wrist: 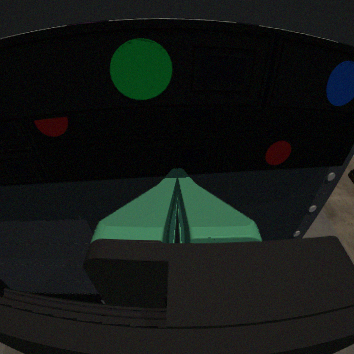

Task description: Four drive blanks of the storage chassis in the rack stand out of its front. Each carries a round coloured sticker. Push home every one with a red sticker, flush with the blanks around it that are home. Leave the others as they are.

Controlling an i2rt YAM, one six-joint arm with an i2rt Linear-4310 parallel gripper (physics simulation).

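The dark front of the storage chassis (pixel 225 122) spans the upper part of the wrist view. A large round green sticker (pixel 141 69) is at the upper middle left. A blue sticker (pixel 342 83) is at the right edge. A red sticker (pixel 51 126) is lower left, its top part hidden behind the edge of the row above. Another red sticker (pixel 278 153) is lower right. The blanks' own outlines are too dark to tell how far each stands out. My gripper (pixel 176 176) is shut and empty, its green fingertips together near the chassis's lower edge, between the two red stickers.
A dark blue-grey panel (pixel 225 192) lies below the chassis front. A rack rail with round screws (pixel 312 208) runs down the right side. Brownish floor (pixel 332 215) shows beyond the rail. A dark flat block (pixel 45 255) is at the lower left.
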